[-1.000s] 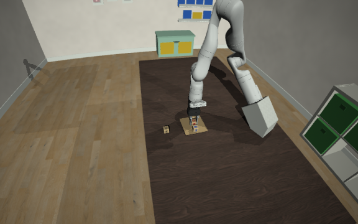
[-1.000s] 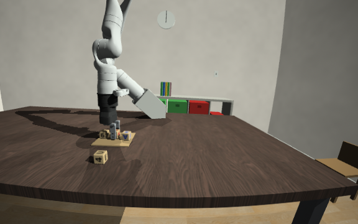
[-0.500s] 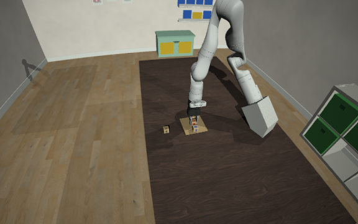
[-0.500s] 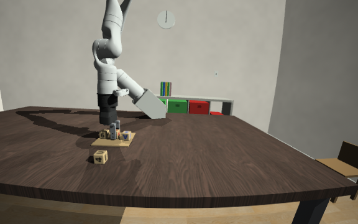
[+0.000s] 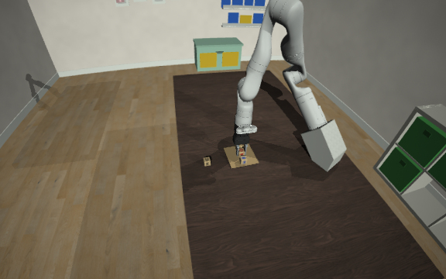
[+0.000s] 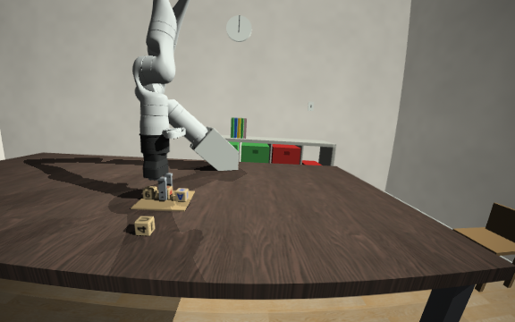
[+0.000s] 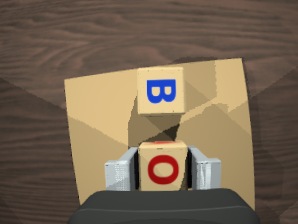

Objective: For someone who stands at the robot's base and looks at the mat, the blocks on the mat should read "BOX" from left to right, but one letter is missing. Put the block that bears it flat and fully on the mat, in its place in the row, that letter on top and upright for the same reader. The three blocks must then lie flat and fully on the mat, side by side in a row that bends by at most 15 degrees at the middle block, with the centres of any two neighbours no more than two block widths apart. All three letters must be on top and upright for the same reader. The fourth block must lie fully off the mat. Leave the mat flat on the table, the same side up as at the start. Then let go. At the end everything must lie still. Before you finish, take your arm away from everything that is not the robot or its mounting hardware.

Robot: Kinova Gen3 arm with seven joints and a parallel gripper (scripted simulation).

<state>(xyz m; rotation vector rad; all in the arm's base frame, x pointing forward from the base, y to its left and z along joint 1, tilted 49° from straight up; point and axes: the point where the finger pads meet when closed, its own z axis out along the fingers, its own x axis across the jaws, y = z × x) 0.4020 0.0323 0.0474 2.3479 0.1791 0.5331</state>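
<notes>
Right now the o block is right at my hand. Round my hand: tan mat (20 mm below); then x block (50 mm to the right, 10 mm below); then b block (50 mm to the left, 10 mm below).
</notes>
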